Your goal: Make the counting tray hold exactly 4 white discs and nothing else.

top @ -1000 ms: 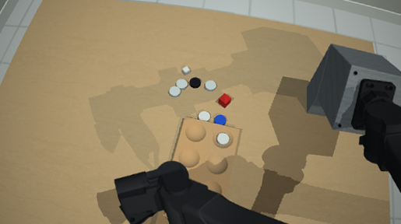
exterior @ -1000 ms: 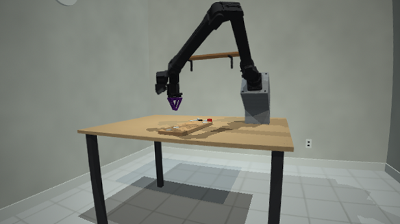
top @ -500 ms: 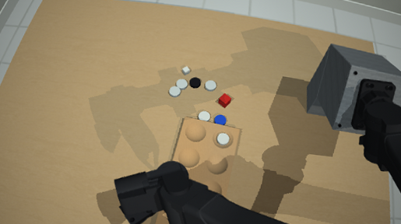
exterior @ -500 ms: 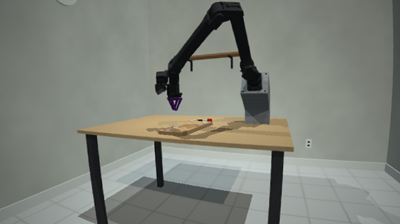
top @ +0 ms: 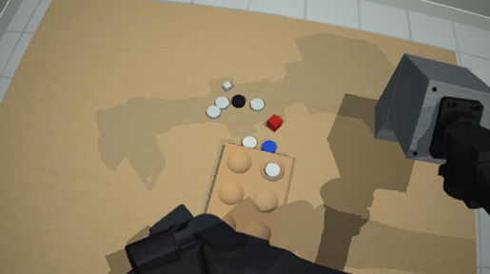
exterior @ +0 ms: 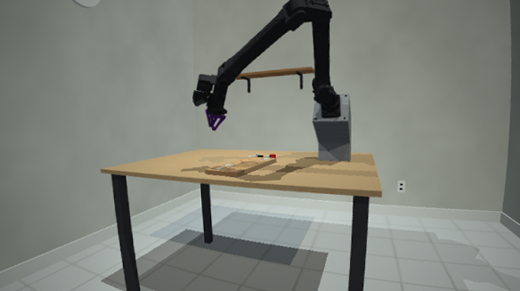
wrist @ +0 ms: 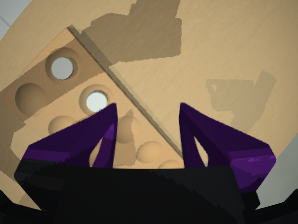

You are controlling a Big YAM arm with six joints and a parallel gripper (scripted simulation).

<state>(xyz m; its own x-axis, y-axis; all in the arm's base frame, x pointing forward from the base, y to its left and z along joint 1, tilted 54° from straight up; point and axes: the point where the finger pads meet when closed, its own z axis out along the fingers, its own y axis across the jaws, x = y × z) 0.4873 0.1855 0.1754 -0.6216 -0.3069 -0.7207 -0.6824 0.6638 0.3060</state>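
My gripper is now 7 cm past the black disc, 41 cm to the left of it and 19 cm above it. Round my hand: blue disc: 15 cm behind, 30 cm to the right, 19 cm below; red cube: 16 cm behind, 36 cm to the right, 18 cm below; wooden counting tray: 11 cm behind, 9 cm to the right, 18 cm below.
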